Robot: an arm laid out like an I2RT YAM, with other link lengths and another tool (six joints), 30 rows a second.
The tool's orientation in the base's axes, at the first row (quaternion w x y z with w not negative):
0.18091 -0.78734 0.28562 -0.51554
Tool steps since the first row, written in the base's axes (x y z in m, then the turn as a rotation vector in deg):
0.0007 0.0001 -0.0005 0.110 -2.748 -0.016
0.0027 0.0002 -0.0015 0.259 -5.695 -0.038
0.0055 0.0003 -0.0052 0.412 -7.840 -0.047
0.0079 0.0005 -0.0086 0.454 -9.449 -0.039
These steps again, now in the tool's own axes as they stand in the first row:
-0.0002 0.0000 0.0008 1.771 2.100 0.134
-0.0004 0.0000 0.0031 3.676 4.347 0.307
-0.0022 0.0013 0.0071 5.081 5.966 0.471
-0.0040 0.0025 0.0107 6.123 7.192 0.522

